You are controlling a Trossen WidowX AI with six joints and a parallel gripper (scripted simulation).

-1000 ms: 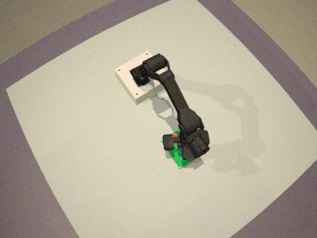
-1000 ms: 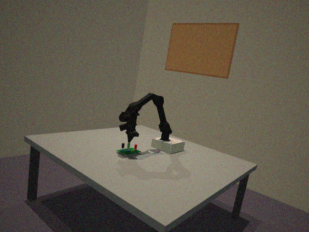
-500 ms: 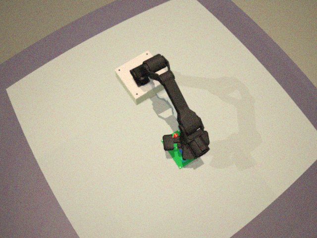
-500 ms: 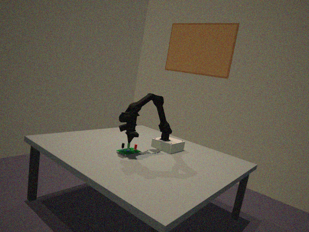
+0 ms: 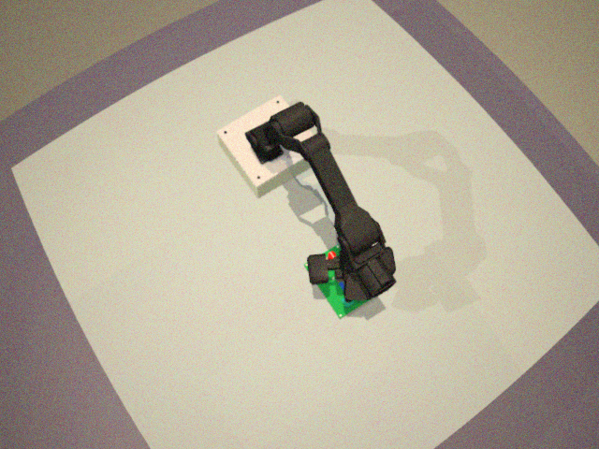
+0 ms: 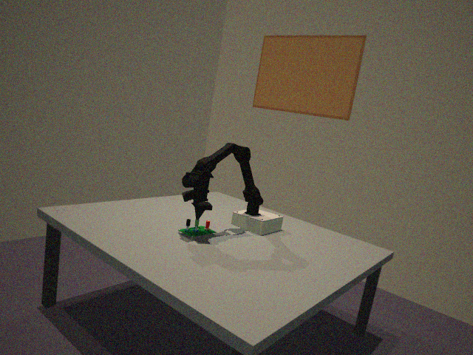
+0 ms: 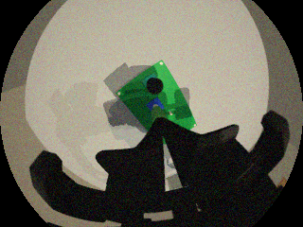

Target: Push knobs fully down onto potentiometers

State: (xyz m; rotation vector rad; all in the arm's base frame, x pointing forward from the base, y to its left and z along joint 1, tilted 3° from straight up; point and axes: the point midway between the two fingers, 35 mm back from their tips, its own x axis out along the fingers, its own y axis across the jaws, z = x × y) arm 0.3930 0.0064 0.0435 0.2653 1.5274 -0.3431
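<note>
My gripper tip is 70 mm past the red knob and 30 mm above it.
</note>
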